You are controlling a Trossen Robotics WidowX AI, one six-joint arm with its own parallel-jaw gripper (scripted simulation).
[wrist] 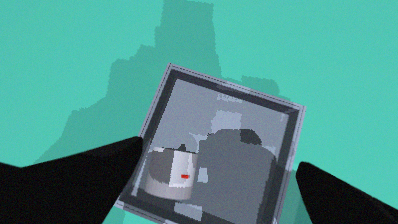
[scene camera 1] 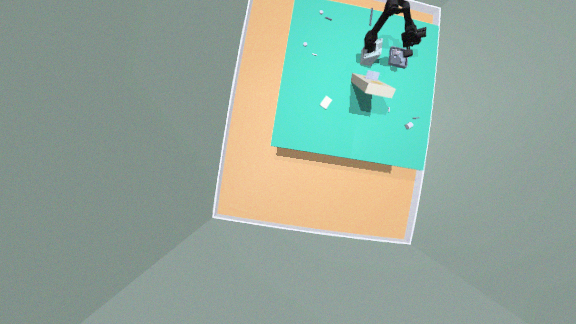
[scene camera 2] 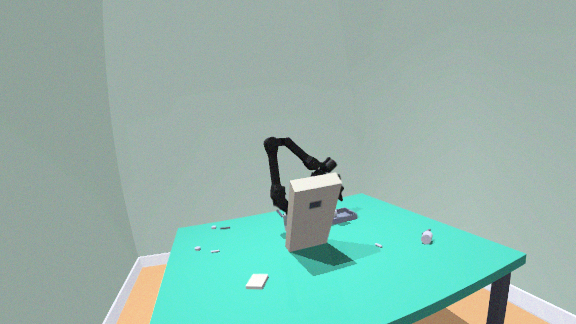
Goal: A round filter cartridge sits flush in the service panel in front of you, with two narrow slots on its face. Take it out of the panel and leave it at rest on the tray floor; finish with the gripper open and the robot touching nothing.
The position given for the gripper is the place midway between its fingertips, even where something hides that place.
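You've got the gripper (wrist: 219,156) open with nothing in it, and there's a round grey filter cartridge (wrist: 171,174) as well as a grey tray (wrist: 246,139). Then there's a beige service panel (scene camera 2: 312,201).
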